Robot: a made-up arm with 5 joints.
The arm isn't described. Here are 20 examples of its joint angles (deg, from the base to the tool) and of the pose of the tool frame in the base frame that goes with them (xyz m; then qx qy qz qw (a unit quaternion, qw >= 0)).
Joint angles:
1: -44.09 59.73 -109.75 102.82 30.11
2: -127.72 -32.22 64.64 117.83 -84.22
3: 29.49 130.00 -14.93 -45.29 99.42
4: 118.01 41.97 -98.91 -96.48 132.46
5: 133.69 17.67 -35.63 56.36 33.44
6: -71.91 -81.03 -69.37 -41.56 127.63
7: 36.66 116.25 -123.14 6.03 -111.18
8: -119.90 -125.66 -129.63 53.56 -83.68
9: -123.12 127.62 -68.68 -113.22 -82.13
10: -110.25 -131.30 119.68 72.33 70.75
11: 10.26 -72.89 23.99 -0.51 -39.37
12: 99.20 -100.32 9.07 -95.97 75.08
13: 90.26 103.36 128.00 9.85 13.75
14: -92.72 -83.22 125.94 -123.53 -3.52
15: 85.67 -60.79 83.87 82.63 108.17
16: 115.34 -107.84 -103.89 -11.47 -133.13
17: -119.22 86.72 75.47 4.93 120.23
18: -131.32 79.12 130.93 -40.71 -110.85
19: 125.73 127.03 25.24 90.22 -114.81
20: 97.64 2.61 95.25 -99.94 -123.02
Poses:
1: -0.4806 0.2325 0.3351 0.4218 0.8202 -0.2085 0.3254
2: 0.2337 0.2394 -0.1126 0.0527 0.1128 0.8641 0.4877
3: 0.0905 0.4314 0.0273 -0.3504 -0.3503 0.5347 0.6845
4: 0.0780 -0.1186 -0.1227 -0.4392 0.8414 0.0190 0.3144
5: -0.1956 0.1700 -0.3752 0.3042 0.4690 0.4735 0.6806
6: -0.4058 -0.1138 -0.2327 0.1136 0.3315 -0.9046 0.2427
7: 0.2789 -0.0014 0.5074 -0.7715 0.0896 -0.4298 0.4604
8: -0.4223 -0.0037 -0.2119 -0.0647 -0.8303 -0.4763 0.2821
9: -0.1066 0.4608 -0.0751 0.5273 -0.1272 0.7435 0.3911
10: 0.1368 0.3743 0.3342 0.4993 -0.6952 0.1845 0.4831
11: -0.2216 -0.1583 -0.3042 0.3239 0.0235 -0.6384 0.6978
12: -0.0222 0.2085 0.3612 0.5019 -0.3464 0.5433 0.5770
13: -0.0327 -0.4244 -0.2250 0.1692 -0.5146 -0.7895 0.2885
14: -0.3016 0.3397 -0.2555 0.1245 0.6367 -0.5471 0.5290
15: -0.3379 0.1701 0.0806 0.0108 0.6472 0.3343 0.6850
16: 0.5405 0.0550 -0.0424 0.2562 0.1870 0.1002 0.9431
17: 0.1963 0.0322 0.3402 0.9325 0.0694 0.2385 0.2622
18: 0.0490 -0.4167 0.0742 0.2204 -0.6403 -0.2356 0.6971
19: -0.0202 -0.0015 0.2613 -0.1512 -0.3086 -0.4143 0.8428
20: -0.0787 -0.2395 0.3616 -0.4108 0.3934 -0.5139 0.6422
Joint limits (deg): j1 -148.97..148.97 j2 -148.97..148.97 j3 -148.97..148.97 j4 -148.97..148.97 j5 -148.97..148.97
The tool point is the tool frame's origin. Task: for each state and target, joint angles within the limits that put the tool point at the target. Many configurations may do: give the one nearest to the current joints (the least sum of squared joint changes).
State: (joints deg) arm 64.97 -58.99 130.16 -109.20 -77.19
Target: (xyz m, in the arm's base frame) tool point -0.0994 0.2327 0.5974
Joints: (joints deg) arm 61.29 -56.49 136.14 -97.29 -71.17
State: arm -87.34 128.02 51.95 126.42 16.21
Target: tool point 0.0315 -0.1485 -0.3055
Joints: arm -46.64 99.73 59.57 129.08 24.28
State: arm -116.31 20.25 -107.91 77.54 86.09
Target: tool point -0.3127 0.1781 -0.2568
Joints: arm -112.67 23.27 -101.90 108.72 125.86
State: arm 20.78 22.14 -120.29 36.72 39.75
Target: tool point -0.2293 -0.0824 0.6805
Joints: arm -5.34 18.15 -127.28 47.08 44.36
